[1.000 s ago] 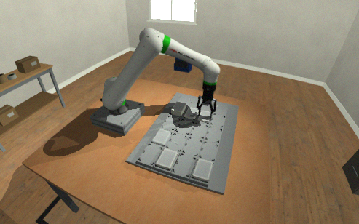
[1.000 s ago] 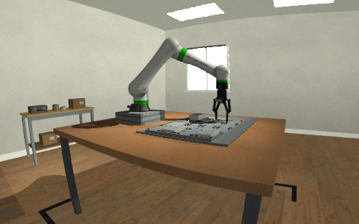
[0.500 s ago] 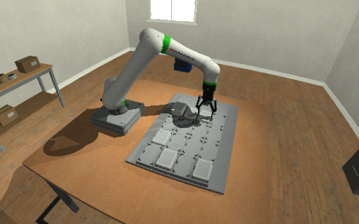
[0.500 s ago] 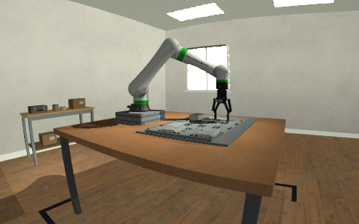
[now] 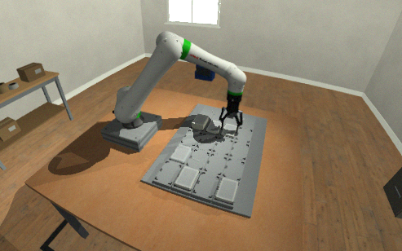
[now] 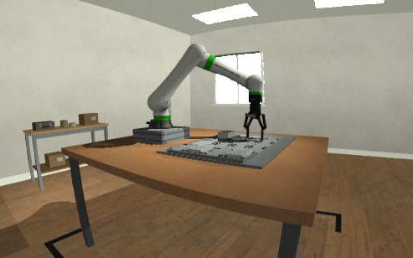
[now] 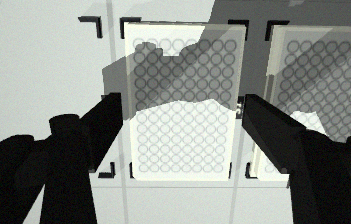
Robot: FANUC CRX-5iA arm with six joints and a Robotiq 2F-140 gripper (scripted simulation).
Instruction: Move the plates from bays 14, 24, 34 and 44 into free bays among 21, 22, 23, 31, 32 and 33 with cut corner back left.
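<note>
My gripper is now 310 mm to the left of the bay label 43, 120 mm short of it and 30 mm above it. From my hand the other things lie so: sealed 96-well plate (360 mm to the right, 150 mm behind, 20 mm below); then sealed deep-well block (210 mm behind, 40 mm to the right, 10 mm below).
</note>
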